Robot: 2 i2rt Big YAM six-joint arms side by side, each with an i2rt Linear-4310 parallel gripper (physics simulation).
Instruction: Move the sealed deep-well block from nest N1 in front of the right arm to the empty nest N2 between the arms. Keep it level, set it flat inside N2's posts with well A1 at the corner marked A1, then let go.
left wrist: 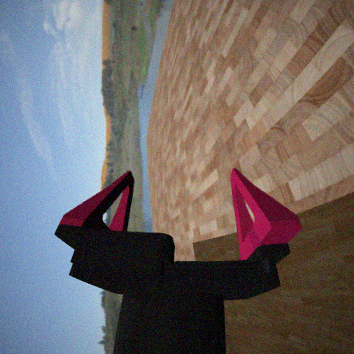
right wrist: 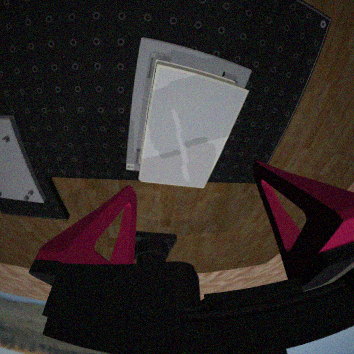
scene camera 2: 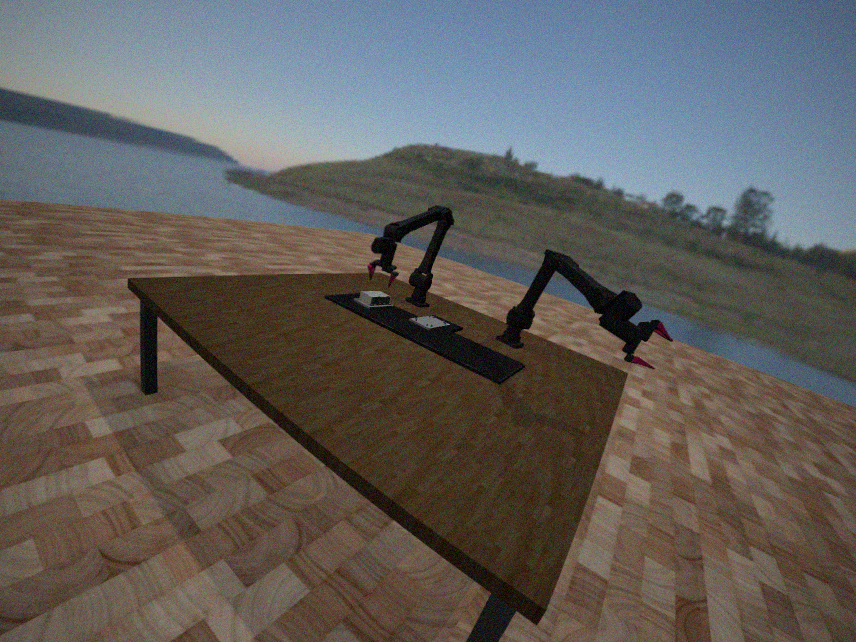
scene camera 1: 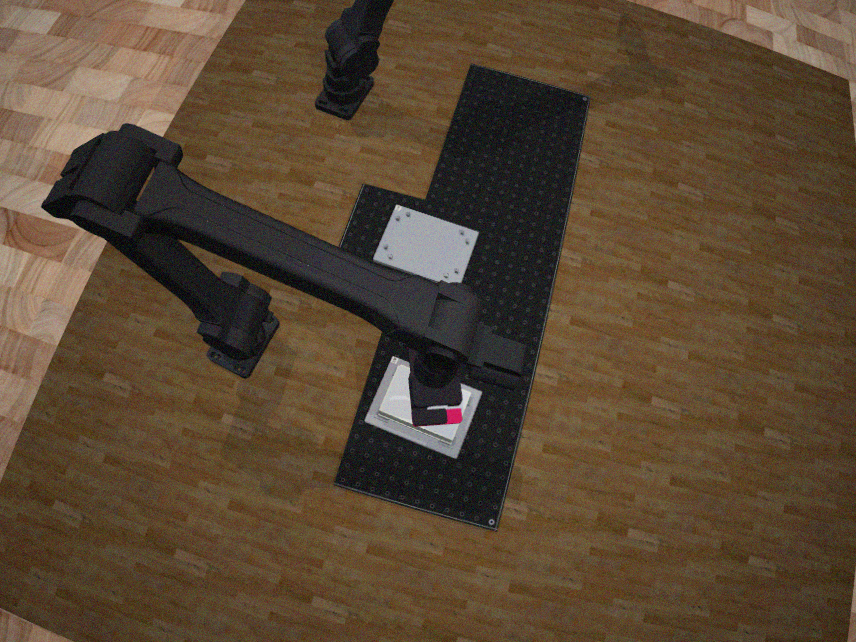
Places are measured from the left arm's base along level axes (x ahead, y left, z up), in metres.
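Pixels of known places: left gripper, between the fingertips: (left wrist: pixel 180 173) (scene camera 2: pixel 663 355); right gripper, between the fingertips: (right wrist: pixel 191 179) (scene camera 2: pixel 379 283) (scene camera 1: pixel 426 391); left arm's base, origin of its link: (scene camera 2: pixel 509 342) (scene camera 1: pixel 345 95); right arm's base, origin of its link: (right wrist: pixel 150 239) (scene camera 2: pixel 417 303) (scene camera 1: pixel 244 340).
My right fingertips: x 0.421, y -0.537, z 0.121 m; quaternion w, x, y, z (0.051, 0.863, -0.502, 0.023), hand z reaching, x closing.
Ahead of a thing's pixels: the offset from my right fingertips to its middle. Level surfaces: height alone.
The sealed deep-well block @(dx +0.003, dy -0.003, dz -0.075 m) (scene camera 1: pixel 397 404) (scene camera 2: pixel 374 297) (right wrist: pixel 195 120), white-topped, sits flat on the grey plate of nest N1 @(dx +0.003, dy -0.003, dz -0.099 m) (scene camera 1: pixel 414 435) (right wrist: pixel 142 100). The grey nest N2 @(dx -0.112, dy +0.269, dz -0.097 m) (scene camera 1: pixel 425 243) (scene camera 2: pixel 430 322) (right wrist: pixel 15 170) is empty; its small posts show, with a white mark at its upper-left corner in scene camera 1. My right gripper (scene camera 1: pixel 436 407) (scene camera 2: pixel 380 281) (right wrist: pixel 191 179) is open, pointing down above the block, touching nothing; in scene camera 1 it hides part of the block. My left gripper (scene camera 2: pixel 661 353) (left wrist: pixel 180 173) is open and empty, out beyond the table edge. The block's well A1 cannot be made out.
Both nests stand on a black perforated board @(dz -0.108 m) (scene camera 1: pixel 525 138) (scene camera 2: pixel 477 355) (right wrist: pixel 75 40) on the wooden table @(dz -0.121 m) (scene camera 1: pixel 656 345) (scene camera 2: pixel 387 400). In scene camera 1 my right arm (scene camera 1: pixel 276 262) reaches across between the nests and covers N2's lower edge.
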